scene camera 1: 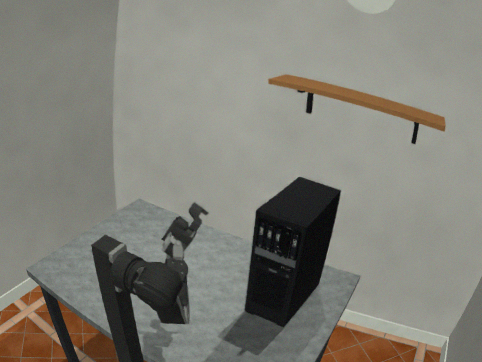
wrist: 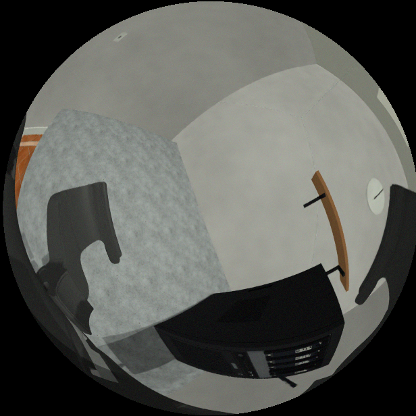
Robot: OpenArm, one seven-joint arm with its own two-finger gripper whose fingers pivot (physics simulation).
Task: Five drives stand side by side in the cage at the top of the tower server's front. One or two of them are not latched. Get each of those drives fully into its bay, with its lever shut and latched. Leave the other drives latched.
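The black tower server [scene camera 1: 315, 220] [wrist: 280, 305] stands upright on the table. Its drive cage [scene camera 1: 276, 239] [wrist: 300, 357] is at the top of the front, with drives side by side. Pale labels show on several drives; the fourth from the left looks dark in the scene view. A dark lever [wrist: 287, 381] sticks out from the cage front in the wrist view, towards its right-hand side; which drive bears it is hard to tell. My gripper [scene camera 1: 185, 226] [wrist: 223, 244] is wide open and empty, left of the tower and apart from it. The latches are too small to judge.
The grey table [scene camera 1: 220, 255] [wrist: 145, 200] carries the tower and the arm's dark post [scene camera 1: 112, 290]. The tower's shadow [scene camera 1: 252, 332] [wrist: 142, 350] falls in front of it. A wooden shelf [scene camera 1: 355, 98] [wrist: 335, 225] is on the wall above and behind the tower.
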